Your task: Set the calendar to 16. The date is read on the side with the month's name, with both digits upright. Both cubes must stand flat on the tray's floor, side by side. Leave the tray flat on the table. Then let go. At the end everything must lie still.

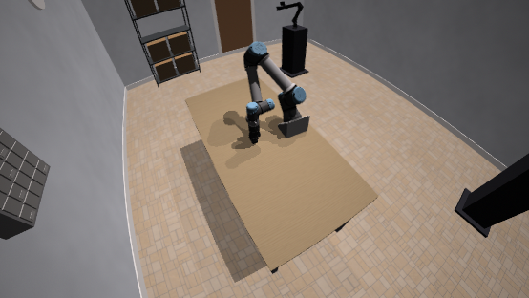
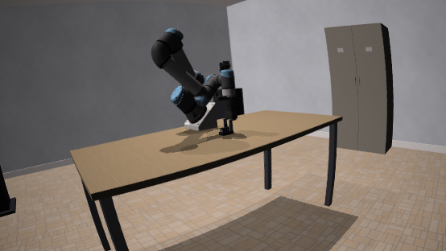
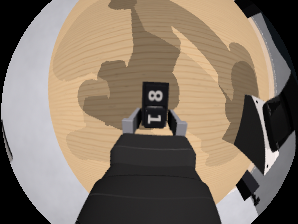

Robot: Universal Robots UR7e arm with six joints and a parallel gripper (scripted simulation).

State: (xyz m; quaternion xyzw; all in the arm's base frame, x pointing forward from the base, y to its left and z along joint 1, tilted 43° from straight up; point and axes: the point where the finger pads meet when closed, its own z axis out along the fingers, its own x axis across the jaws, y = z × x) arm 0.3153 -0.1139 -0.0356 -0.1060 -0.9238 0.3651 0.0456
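Now: the black date cube 10 mm below my hand. The rest, counted from my hand: dark calendar tray: 20 mm to the right, 30 mm below.
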